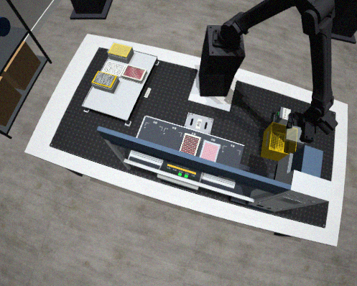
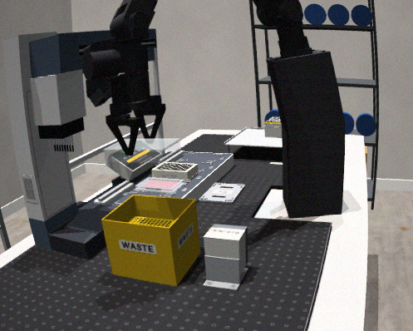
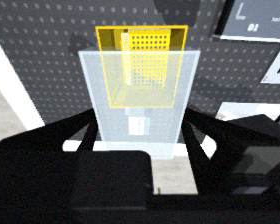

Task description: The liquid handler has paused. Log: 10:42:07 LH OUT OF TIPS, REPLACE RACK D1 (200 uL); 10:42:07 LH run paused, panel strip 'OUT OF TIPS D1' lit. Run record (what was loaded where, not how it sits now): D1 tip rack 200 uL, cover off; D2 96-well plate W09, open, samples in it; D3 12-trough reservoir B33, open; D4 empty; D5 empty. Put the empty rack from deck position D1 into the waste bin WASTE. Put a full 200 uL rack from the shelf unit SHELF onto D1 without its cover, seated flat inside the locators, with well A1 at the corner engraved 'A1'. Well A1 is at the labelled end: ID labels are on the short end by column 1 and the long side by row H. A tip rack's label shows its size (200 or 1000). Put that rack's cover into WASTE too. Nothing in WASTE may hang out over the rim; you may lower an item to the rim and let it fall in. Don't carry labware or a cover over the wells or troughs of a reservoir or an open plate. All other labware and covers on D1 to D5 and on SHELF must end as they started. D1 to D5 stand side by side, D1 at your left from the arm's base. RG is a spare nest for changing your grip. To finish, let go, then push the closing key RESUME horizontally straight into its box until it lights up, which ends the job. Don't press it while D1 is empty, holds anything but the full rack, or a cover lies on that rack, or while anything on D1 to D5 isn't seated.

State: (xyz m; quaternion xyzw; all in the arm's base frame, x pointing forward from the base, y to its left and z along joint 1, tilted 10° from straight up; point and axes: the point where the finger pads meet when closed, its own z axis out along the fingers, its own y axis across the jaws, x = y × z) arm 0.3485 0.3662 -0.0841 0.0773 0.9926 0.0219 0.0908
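My gripper is now right at the clear rack cover. The rest, counted from my hand: handler head: 23 cm ahead, 11 cm above, 8 cm to the right; grey resume box: 21 cm below, 17 cm behind, 2 cm to the left; yellow waste bin: 23 cm below.
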